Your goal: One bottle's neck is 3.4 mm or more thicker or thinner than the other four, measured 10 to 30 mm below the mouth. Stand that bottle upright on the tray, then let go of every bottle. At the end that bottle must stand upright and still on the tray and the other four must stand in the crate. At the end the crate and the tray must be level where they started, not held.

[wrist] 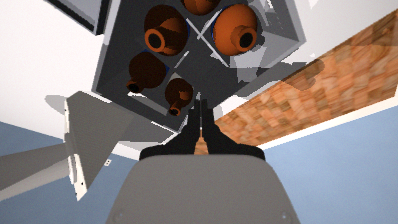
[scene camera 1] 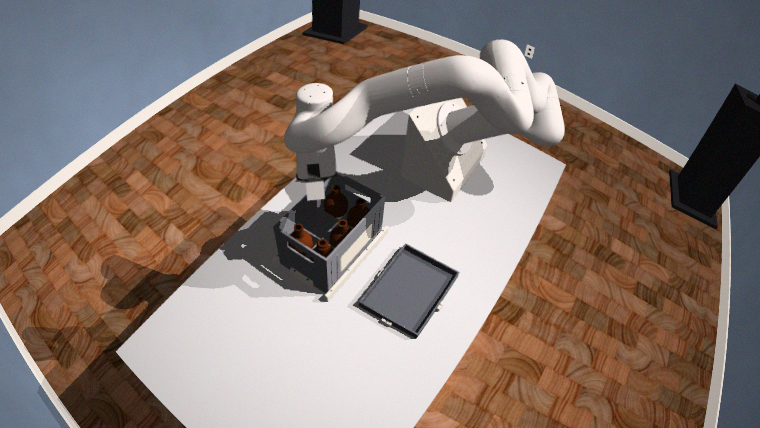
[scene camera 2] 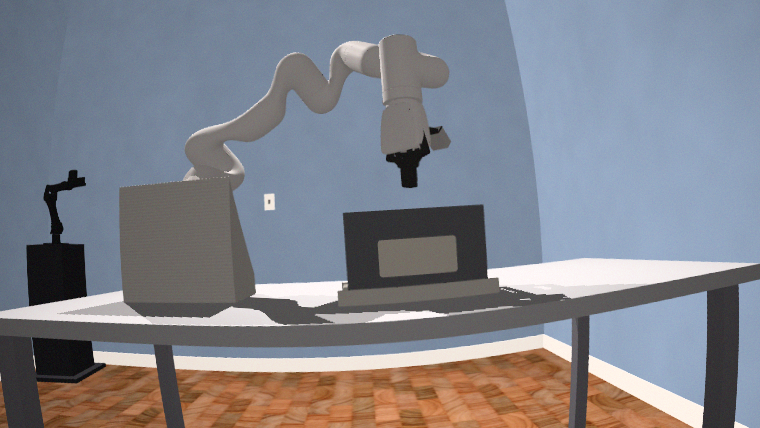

dark grey crate: wrist; scene camera 1; scene camera 2 389,248
same spot on dark grey crate: (wrist: 215,77) = (scene camera 1: 306,219)
